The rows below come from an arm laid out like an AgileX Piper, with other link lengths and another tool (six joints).
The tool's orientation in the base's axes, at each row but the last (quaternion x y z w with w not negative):
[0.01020 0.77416 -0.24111 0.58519]
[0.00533 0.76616 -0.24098 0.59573]
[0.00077 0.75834 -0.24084 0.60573]
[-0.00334 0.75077 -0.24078 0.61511]
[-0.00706 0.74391 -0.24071 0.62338]
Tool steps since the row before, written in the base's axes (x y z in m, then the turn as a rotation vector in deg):
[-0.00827 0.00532 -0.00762 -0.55 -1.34 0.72]
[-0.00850 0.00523 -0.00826 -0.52 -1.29 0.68]
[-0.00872 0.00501 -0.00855 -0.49 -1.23 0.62]
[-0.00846 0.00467 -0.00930 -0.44 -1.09 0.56]
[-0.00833 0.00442 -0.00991 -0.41 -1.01 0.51]
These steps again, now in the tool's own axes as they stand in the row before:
[0.00813 0.00499 -0.00799 -0.13 -1.61 -0.12]
[0.00857 0.00511 -0.00826 -0.11 -1.54 -0.11]
[0.00872 0.00499 -0.00856 -0.08 -1.46 -0.09]
[0.00923 0.00507 -0.00831 -0.08 -1.30 -0.09]
[0.00964 0.00513 -0.00824 -0.07 -1.20 -0.08]

